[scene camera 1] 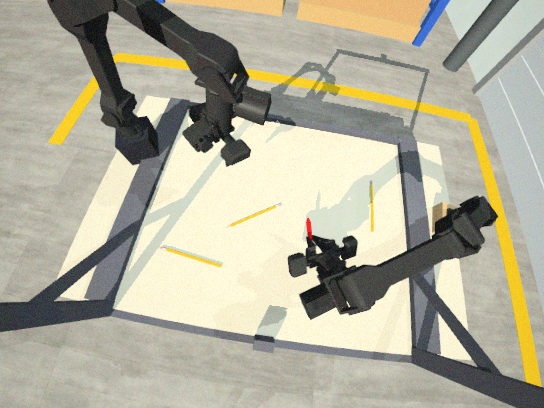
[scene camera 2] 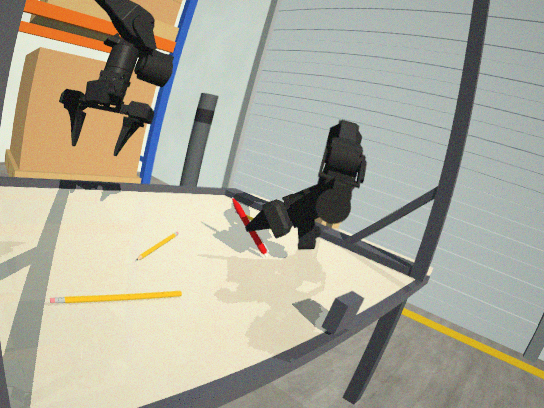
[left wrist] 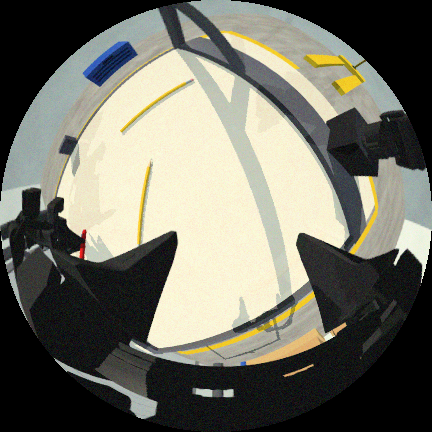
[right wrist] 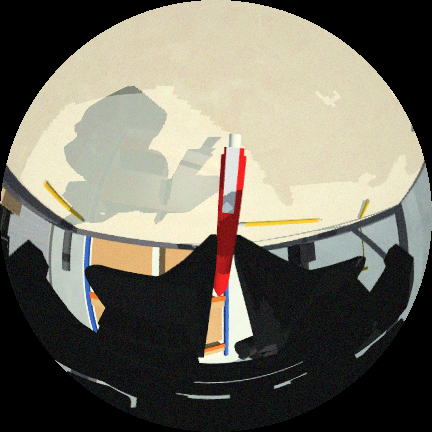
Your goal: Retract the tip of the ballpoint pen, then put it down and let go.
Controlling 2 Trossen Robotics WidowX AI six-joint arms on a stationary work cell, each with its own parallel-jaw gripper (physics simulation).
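Places are measured from the left arm's base along level axes (x down, y left, z ahead), in metres.
Where they show: left gripper, fingertip midpoint: (scene camera 1: 218, 154) (scene camera 2: 93, 151) (left wrist: 240, 238); right gripper, fingertip midpoint: (scene camera 1: 309, 236) (scene camera 2: 247, 228) (left wrist: 84, 243) (right wrist: 224, 240); left arm's base, origin of the base link: (scene camera 1: 131, 130) (left wrist: 368, 140).
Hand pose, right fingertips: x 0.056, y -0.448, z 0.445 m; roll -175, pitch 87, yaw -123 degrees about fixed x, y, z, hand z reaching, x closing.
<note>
Things, the pixels of their centre, and the offset from my right fingertips. Level surfaces: height alone.
- red ballpoint pen, body centre: (right wrist: 224, 247) (scene camera 2: 250, 226) (left wrist: 82, 243) (scene camera 1: 310, 237) dx -0.006, dy -0.004, dz +0.001 m
- cream table top, its level: dx +0.051 m
- dark block, body centre: (scene camera 2: 343, 312) (scene camera 1: 263, 343) (left wrist: 67, 144) dx +0.020, dy -0.227, dz -0.196 m
A red ballpoint pen (scene camera 1: 309, 229) (scene camera 2: 257, 240) (left wrist: 83, 244) (right wrist: 227, 235) with a white clip and a white button is tilted steeply above the cream table top (scene camera 1: 310, 150) (scene camera 2: 100, 350). Its pointed end is up and its button end is down. The button end is close to the table; whether it touches is unclear. No writing point shows at the red pointed end in the right wrist view. My right gripper (scene camera 1: 311, 241) (scene camera 2: 247, 228) (right wrist: 224, 240) is shut on the pen's barrel. My left gripper (scene camera 2: 96, 150) (left wrist: 240, 238) is open and empty, high at the far left, away from the pen.
Yellow pencils lie on the table: one (scene camera 1: 255, 215) (scene camera 2: 157, 246) near its middle, one (scene camera 1: 192, 256) (scene camera 2: 120, 297) lower left, and one (scene camera 1: 371, 205) to the right of the pen in scene camera 1. A dark block (scene camera 1: 264, 343) (scene camera 2: 342, 312) stands at the table's near edge.
</note>
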